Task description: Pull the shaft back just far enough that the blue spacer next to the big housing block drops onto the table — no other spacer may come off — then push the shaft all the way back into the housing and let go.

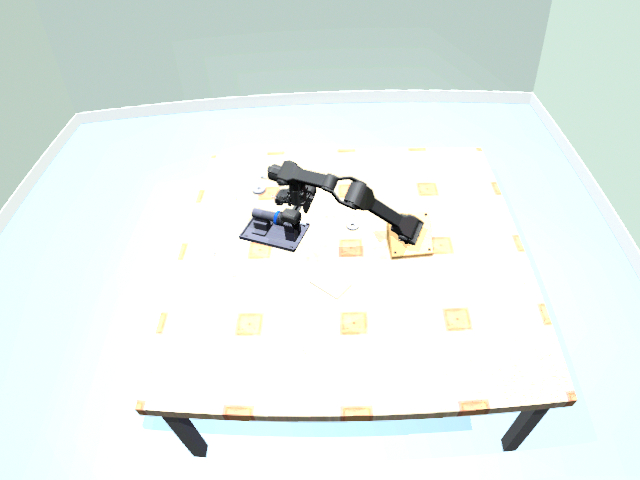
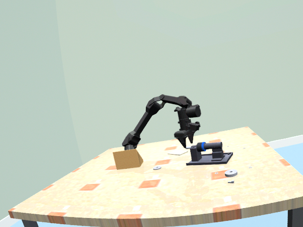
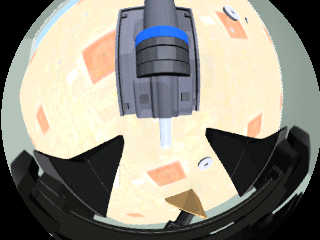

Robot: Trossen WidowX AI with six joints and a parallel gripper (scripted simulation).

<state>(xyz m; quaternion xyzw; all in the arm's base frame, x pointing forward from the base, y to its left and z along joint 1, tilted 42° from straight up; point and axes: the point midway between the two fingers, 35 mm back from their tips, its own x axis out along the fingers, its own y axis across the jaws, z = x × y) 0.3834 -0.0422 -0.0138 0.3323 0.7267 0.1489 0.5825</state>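
The steel shaft is 70 mm ahead of my gripper tip, 20 mm to the right of it and 10 mm below it. Round my gripper tip: dark spacer 70 mm ahead, 20 mm to the right, 10 mm below; pale sheet 220 mm to the left, 110 mm behind, 90 mm below; blue spacer 90 mm ahead, 30 mm to the right, 10 mm below.
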